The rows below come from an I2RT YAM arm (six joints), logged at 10 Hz.
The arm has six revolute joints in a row. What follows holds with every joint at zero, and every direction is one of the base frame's. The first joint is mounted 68 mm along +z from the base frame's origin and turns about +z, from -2.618 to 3.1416 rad. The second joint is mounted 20 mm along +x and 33.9 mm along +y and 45.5 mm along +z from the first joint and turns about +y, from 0 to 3.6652 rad. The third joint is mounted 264 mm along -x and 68.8 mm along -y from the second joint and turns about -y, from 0 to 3.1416 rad. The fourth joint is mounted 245 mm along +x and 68.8 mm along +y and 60 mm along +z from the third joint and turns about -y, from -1.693 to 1.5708 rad. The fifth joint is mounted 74 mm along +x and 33.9 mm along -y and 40.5 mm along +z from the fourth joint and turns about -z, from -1.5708 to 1.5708 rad. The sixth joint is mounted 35.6 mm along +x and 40.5 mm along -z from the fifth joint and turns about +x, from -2.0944 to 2.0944 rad. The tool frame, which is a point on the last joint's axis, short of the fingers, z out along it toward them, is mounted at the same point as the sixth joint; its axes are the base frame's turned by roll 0, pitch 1.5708 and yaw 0 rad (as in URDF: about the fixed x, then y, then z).
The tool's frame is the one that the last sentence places.
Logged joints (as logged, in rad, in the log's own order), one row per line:
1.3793 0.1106 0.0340 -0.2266 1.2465 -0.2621
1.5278 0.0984 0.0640 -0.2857 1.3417 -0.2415
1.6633 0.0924 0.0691 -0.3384 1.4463 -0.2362
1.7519 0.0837 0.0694 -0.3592 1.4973 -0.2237
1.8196 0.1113 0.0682 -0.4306 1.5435 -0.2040
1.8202 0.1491 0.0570 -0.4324 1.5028 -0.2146
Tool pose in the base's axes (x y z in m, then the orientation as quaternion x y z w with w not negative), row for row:
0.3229 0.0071 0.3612 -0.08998 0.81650 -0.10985 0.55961
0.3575 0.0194 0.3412 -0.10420 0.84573 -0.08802 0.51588
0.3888 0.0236 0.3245 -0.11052 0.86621 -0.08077 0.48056
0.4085 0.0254 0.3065 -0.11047 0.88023 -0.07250 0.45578
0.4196 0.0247 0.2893 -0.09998 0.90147 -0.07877 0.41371
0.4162 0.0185 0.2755 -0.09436 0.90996 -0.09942 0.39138
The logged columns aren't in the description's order. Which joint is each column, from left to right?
Columns, left to right: joint 2, joint 5, joint 1, joint 4, joint 3, joint 6.
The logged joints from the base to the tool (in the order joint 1, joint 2, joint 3, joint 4, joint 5, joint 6), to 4 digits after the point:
0.0340 1.3793 1.2465 -0.2266 0.1106 -0.2621
0.0640 1.5278 1.3417 -0.2857 0.0984 -0.2415
0.0691 1.6633 1.4463 -0.3384 0.0924 -0.2362
0.0694 1.7519 1.4973 -0.3592 0.0837 -0.2237
0.0682 1.8196 1.5435 -0.4306 0.1113 -0.2040
0.0570 1.8202 1.5028 -0.4324 0.1491 -0.2146

